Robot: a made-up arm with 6 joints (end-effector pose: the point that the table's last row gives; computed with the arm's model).
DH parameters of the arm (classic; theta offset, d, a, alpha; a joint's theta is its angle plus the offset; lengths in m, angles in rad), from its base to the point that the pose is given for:
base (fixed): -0.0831 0 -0.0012 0
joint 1: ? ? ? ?
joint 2: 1.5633 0 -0.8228 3.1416
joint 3: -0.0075 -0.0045 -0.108 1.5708
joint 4: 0 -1.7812 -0.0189 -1.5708
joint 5: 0 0.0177 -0.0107 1.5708
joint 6: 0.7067 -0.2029 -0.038 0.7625
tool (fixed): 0.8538 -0.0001 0 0
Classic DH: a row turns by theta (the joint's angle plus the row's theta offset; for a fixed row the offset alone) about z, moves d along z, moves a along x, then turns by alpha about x.
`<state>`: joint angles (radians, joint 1 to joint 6).
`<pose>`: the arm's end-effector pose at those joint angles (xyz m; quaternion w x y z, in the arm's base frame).
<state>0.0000 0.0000 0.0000 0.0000 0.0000 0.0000</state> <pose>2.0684 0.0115 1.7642 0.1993 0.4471 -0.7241 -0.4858</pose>
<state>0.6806 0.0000 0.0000 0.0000 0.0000 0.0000</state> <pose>1.6001 1.3113 1.7642 0.3500 0.6632 -0.5333 -0.3914</pose>
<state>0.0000 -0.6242 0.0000 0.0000 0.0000 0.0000</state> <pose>1.1172 0.0115 2.7337 0.0327 -0.5747 0.7503 0.3250</pose>
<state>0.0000 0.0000 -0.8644 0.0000 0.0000 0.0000</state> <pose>1.4988 0.0115 0.1964 0.4843 0.2025 -0.5740 -0.6284</pose>
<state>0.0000 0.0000 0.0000 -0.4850 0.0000 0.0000</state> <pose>2.0684 -0.0166 1.7607 0.0861 0.4819 -0.5863 -0.6455</pose>
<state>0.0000 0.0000 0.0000 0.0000 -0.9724 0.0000</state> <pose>2.0125 0.0115 1.5792 0.5146 0.1683 -0.5471 -0.6385</pose>
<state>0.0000 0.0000 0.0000 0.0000 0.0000 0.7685</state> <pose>2.0684 0.0247 1.7390 0.3524 0.3398 -0.8534 -0.1790</pose>
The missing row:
joint 1: 0.0831 0.7749 0.0916 -1.5708
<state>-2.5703 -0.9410 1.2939 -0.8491 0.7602 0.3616</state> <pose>1.5665 1.1507 2.6102 0.0376 -0.0996 0.6468 -0.7552</pose>
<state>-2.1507 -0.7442 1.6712 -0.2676 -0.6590 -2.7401</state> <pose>1.0325 1.6076 2.6718 0.2526 -0.8447 0.3950 0.2582</pose>
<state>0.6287 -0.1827 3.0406 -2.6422 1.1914 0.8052</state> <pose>-1.4766 -1.2147 1.5008 0.2299 -0.7018 -0.6618 0.1291</pose>
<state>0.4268 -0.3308 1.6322 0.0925 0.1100 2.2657</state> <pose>-0.9591 -0.4414 3.3389 0.4185 0.2466 0.8604 -0.1541</pose>
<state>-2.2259 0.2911 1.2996 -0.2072 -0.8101 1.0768</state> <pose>-0.7886 -1.1060 3.1857 0.0949 -0.6173 -0.7276 -0.2836</pose>
